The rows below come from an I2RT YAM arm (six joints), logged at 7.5 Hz.
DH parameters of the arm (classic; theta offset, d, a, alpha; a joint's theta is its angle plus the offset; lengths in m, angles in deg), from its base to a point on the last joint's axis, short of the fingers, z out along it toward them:
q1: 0 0.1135 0.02 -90
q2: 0 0 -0.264 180
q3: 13.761 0 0.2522 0
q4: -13.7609 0 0.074 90
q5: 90 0 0 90
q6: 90 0.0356 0 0
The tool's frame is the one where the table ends.
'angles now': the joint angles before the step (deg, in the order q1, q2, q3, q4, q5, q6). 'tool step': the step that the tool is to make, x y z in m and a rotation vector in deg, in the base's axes. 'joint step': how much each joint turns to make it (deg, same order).
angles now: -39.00 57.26 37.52 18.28 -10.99 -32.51
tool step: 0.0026 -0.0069 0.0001 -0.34 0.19 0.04
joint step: -1.03 1.76 0.81 0.93 -1.06 -0.42
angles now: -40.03 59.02 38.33 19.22 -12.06 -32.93
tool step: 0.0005 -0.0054 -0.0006 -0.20 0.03 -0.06
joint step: -1.02 1.08 0.34 0.81 -0.95 -0.20
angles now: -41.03 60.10 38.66 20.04 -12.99 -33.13
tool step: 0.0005 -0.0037 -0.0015 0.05 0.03 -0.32
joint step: -0.60 0.81 0.07 0.69 -0.28 0.01
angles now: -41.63 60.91 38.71 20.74 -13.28 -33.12
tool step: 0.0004 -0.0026 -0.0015 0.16 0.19 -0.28
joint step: -0.40 0.58 0.05 0.28 -0.12 -0.01
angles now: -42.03 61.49 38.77 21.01 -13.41 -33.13
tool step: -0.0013 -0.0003 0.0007 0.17 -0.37 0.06
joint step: -0.30 -0.22 -0.05 0.09 -0.37 0.37
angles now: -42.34 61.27 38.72 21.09 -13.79 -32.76
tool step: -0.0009 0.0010 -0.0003 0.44 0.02 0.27
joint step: -0.01 -0.35 -0.14 -0.45 -0.29 0.31
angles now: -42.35 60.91 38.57 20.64 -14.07 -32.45
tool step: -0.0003 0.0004 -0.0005 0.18 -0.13 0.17
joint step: 0.00 -0.10 -0.18 0.10 -0.18 0.22
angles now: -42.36 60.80 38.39 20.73 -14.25 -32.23
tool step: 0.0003 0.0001 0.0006 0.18 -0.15 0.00
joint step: 0.07 0.02 0.13 -0.06 0.07 0.24
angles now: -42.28 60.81 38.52 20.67 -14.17 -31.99
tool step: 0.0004 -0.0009 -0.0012 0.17 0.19 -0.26
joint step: -0.06 0.27 -0.04 0.05 0.20 0.00
